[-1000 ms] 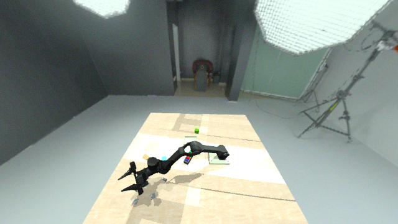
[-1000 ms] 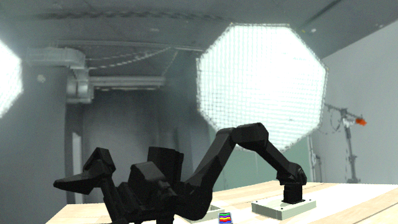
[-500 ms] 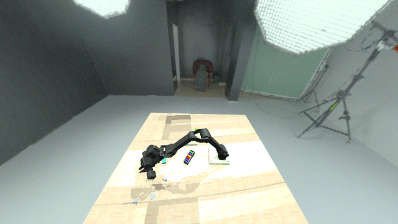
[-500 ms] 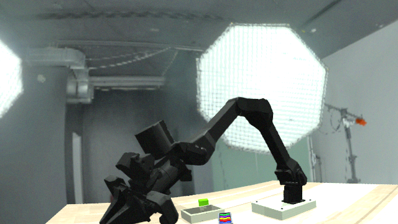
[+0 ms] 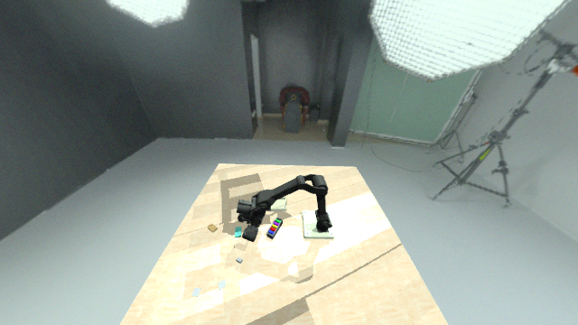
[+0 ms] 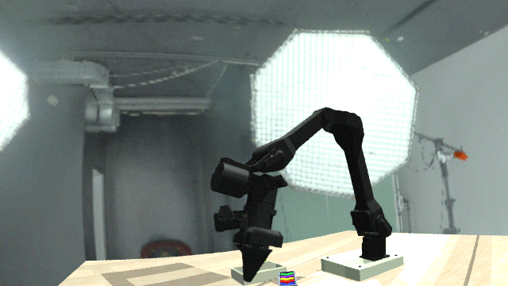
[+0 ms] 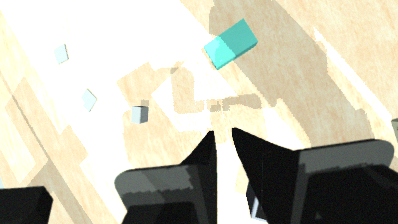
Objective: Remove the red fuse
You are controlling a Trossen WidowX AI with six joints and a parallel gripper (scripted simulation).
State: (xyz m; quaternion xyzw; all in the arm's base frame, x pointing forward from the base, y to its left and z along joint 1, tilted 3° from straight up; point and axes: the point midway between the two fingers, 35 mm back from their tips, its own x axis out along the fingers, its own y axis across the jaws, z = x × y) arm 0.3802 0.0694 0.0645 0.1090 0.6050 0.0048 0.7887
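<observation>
Now: gripper tip 24 cm to the left of the pale tray, 11 cm past it and 7 cm above it.
</observation>
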